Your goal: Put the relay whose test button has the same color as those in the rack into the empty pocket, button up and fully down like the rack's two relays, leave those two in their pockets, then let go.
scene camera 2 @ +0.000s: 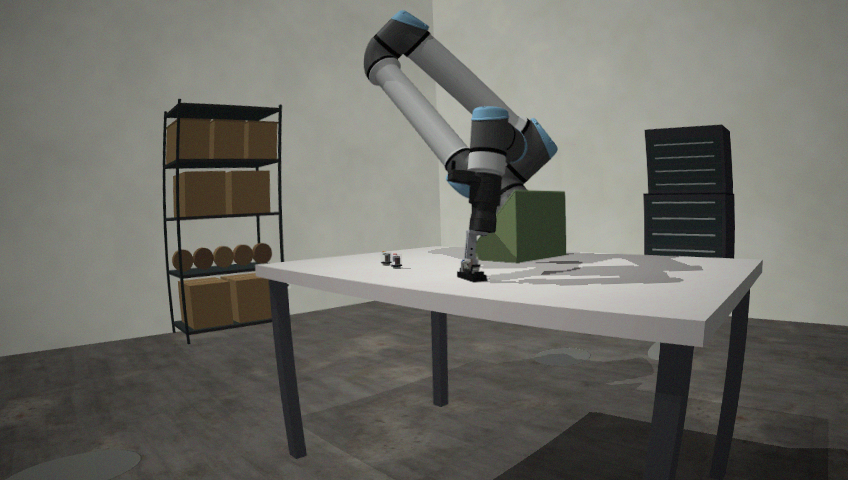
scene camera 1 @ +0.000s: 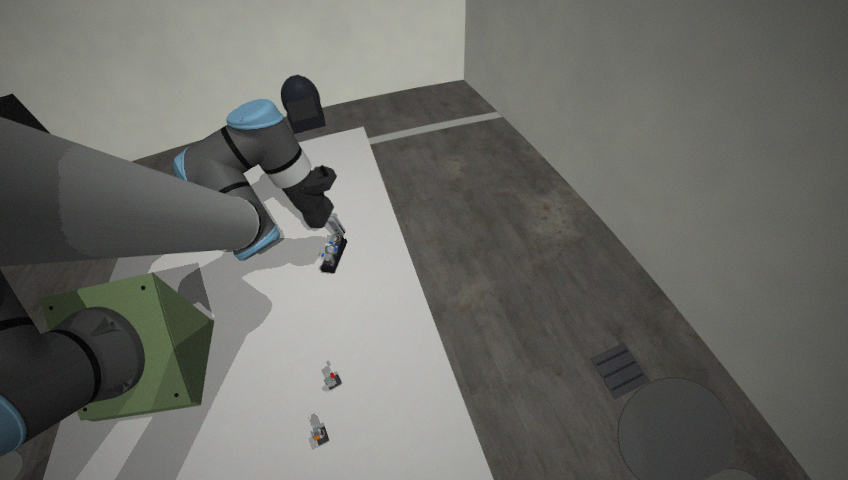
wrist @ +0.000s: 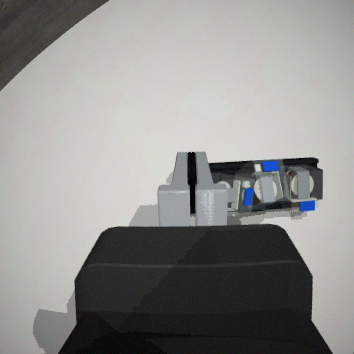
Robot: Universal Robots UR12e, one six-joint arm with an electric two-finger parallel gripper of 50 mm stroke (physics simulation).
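The black rack lies on the table. In the wrist view, a relay with a blue button sits at its right end and another with a blue button in the middle. A third relay's blue button shows left of them, facing sideways; that relay is partly hidden by the fingers, and how deep or upright it sits cannot be told. My gripper is shut and empty at the rack's left end, its fingers together close beside the third relay.
A relay with a red button and a relay with an orange button stand on the white table, away from the rack. The green robot base stands on the table's far side in scene view 2.
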